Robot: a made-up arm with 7 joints. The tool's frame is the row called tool.
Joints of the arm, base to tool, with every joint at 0 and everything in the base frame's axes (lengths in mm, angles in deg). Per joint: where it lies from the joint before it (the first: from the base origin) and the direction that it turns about. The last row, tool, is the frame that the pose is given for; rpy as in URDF.
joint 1: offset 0 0 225 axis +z
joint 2: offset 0 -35 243 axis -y
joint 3: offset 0 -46 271 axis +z
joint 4: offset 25 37 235 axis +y
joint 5: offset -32 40 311 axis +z
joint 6: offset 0 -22 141 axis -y
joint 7: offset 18 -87 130 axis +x
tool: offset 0 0 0 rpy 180 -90 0
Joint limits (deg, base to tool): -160..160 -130..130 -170..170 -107..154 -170..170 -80..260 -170..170
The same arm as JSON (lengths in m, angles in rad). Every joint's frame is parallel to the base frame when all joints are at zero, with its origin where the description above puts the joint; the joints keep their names.
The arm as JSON. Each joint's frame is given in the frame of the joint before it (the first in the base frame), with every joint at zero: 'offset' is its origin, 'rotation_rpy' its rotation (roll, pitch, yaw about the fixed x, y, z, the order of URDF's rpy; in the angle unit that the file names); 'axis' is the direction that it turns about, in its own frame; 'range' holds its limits. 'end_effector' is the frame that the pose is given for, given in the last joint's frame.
{
  "length_unit": "m",
  "angle_unit": "rad",
  "chain": [
    {
      "id": "joint 1",
      "offset": [
        0.0,
        0.0,
        0.225
      ],
      "rotation_rpy": [
        0.0,
        0.0,
        0.0
      ],
      "axis": [
        0.0,
        0.0,
        1.0
      ],
      "range": [
        -2.7925,
        2.7925
      ]
    },
    {
      "id": "joint 2",
      "offset": [
        0.0,
        -0.035,
        0.243
      ],
      "rotation_rpy": [
        0.0,
        0.0,
        0.0
      ],
      "axis": [
        0.0,
        -1.0,
        0.0
      ],
      "range": [
        -2.2689,
        2.2689
      ]
    },
    {
      "id": "joint 3",
      "offset": [
        0.0,
        -0.046,
        0.271
      ],
      "rotation_rpy": [
        0.0,
        0.0,
        0.0
      ],
      "axis": [
        0.0,
        0.0,
        1.0
      ],
      "range": [
        -2.9671,
        2.9671
      ]
    },
    {
      "id": "joint 4",
      "offset": [
        0.025,
        0.037,
        0.235
      ],
      "rotation_rpy": [
        0.0,
        0.0,
        0.0
      ],
      "axis": [
        0.0,
        1.0,
        0.0
      ],
      "range": [
        -1.8675,
        2.6878
      ]
    },
    {
      "id": "joint 5",
      "offset": [
        -0.032,
        0.04,
        0.311
      ],
      "rotation_rpy": [
        0.0,
        0.0,
        0.0
      ],
      "axis": [
        0.0,
        0.0,
        1.0
      ],
      "range": [
        -2.9671,
        2.9671
      ]
    },
    {
      "id": "joint 6",
      "offset": [
        0.0,
        -0.022,
        0.141
      ],
      "rotation_rpy": [
        0.0,
        0.0,
        0.0
      ],
      "axis": [
        0.0,
        -1.0,
        0.0
      ],
      "range": [
        -1.3963,
        4.5379
      ]
    },
    {
      "id": "joint 7",
      "offset": [
        0.018,
        -0.087,
        0.13
      ],
      "rotation_rpy": [
        0.0,
        0.0,
        0.0
      ],
      "axis": [
        1.0,
        0.0,
        0.0
      ],
      "range": [
        -2.9671,
        2.9671
      ]
    }
  ],
  "end_effector": {
    "offset": [
      0.0,
      0.0,
      0.0
    ],
    "rotation_rpy": [
      3.1416,
      -1.5708,
      0.0
    ]
  }
}

